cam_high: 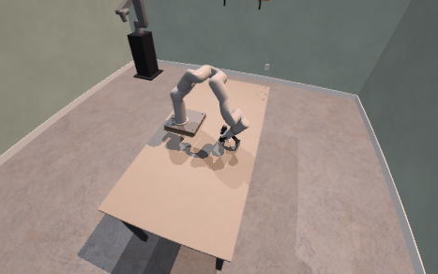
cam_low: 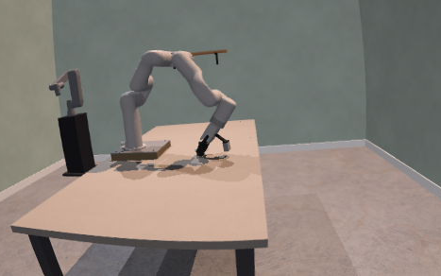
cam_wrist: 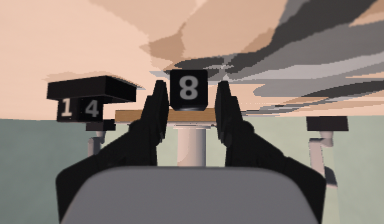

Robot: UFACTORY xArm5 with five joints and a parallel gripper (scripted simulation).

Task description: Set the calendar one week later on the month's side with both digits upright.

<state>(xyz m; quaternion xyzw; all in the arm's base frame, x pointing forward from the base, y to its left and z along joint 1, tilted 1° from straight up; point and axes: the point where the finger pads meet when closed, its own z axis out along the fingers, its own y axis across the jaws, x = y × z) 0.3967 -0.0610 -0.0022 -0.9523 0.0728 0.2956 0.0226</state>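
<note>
Right now my hand is 2 cm above the black cube and 1 cm past it. The rest, counted from my hand: black calendar tray 11 cm to the left, 3 cm behind, 2 cm below.
</note>
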